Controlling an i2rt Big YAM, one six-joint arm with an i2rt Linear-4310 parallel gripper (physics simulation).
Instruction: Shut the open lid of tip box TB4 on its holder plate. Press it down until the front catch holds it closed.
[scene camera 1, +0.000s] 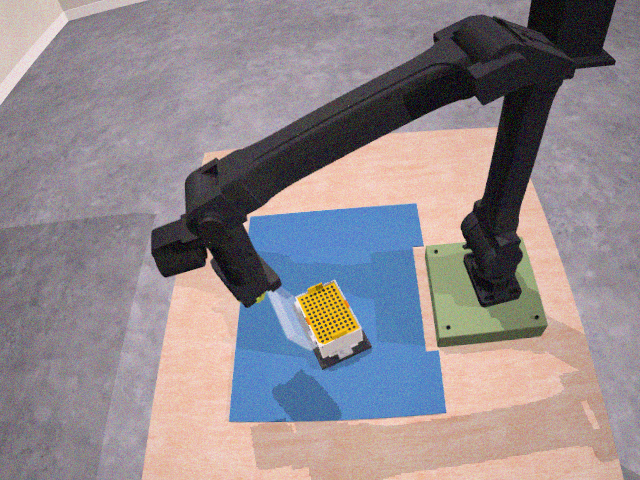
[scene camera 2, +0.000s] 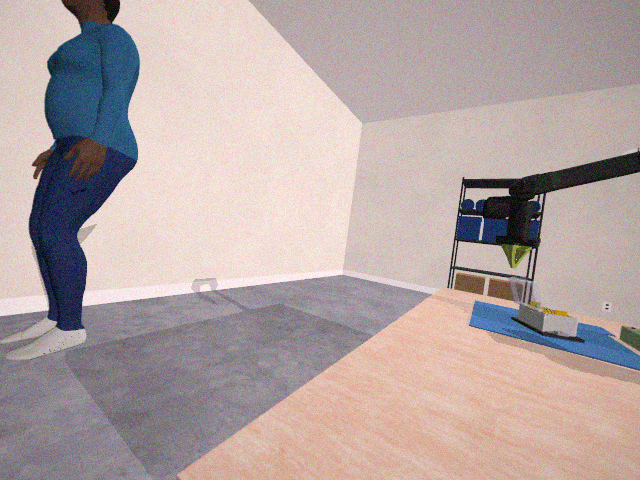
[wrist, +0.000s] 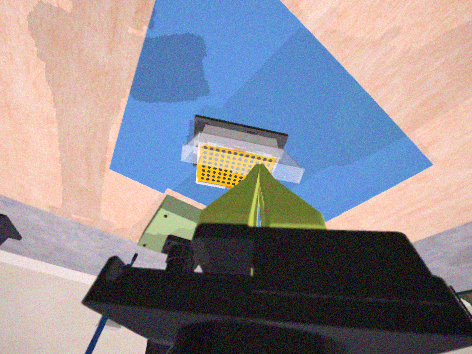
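Pixels of known places: gripper, between the fingertips: (scene camera 1: 259, 300) (scene camera 2: 513, 268) (wrist: 259, 170); arm's base, origin of its link: (scene camera 1: 491, 277) (wrist: 186, 247).
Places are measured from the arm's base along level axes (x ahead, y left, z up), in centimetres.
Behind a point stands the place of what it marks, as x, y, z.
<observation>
The tip box (scene camera 1: 330, 316) {32.7, 1.5, 1.3} (scene camera 2: 546, 321) (wrist: 212, 169) {31.5, 3.9, 1.3} is white with a yellow perforated rack. It sits on a dark holder plate (scene camera 1: 356, 356) (scene camera 2: 573, 339) {28.8, 7.6, -4.0} (wrist: 245, 127) {38.3, 1.5, -3.7}. Its clear lid (scene camera 1: 290, 321) {39.9, 3.0, 5.1} (scene camera 2: 526, 290) {40.2, 5.5, 7.1} (wrist: 291, 171) {42.5, -1.8, 9.9} stands open, tilted up along one long side. A pale tab (scene camera 1: 344, 352) {31.5, 7.6, -2.6} shows on the box's near end in scene camera 1. No label is readable. My gripper (scene camera 1: 261, 297) {43.5, 2.5, 13.3} (scene camera 2: 512, 266) {43.5, 2.5, 13.3} (wrist: 259, 170) {43.5, 2.5, 13.3} is shut and empty, its fingertips pointing down a little above the lid's raised edge, on the lid side of the box. Contact with the lid cannot be told.
The holder plate lies on a blue mat (scene camera 1: 387, 382) {24.8, 14.6, -4.4} (scene camera 2: 485, 312) {47.3, -7.9, -4.4} (wrist: 320, 100) {47.0, -6.4, -4.4} on the wooden table (scene camera 1: 191, 439) {63.0, 19.4, -4.7} (scene camera 2: 413, 413) {66.6, 68.1, -4.7}. The arm's green base block (scene camera 1: 444, 289) {10.0, 0.0, -0.2} (wrist: 175, 215) {12.8, 6.2, -0.4} is right of the mat. A person (scene camera 2: 93, 82) and a shelf rack (scene camera 2: 491, 183) are beyond the table.
</observation>
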